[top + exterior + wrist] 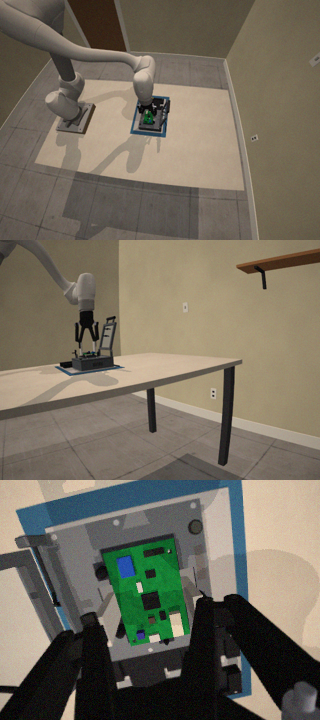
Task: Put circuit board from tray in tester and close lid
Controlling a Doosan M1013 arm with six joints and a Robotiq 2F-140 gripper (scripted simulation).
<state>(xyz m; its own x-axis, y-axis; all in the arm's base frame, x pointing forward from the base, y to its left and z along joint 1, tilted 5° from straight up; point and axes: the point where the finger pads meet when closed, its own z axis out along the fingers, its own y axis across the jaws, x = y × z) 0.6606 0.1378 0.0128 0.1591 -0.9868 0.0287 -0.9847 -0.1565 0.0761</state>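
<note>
Now: hand 4 cm above the pin plate, 1 cm to the right of it and 1 cm short of it. The rest, counted from my hand: latch hook (7 cm behind, 5 cm to the left, 2 cm below); tester (4 cm to the left, 3 cm ahead, 1 cm above); tester lid (12 cm ahead, 8 cm above, 2 cm to the left).
</note>
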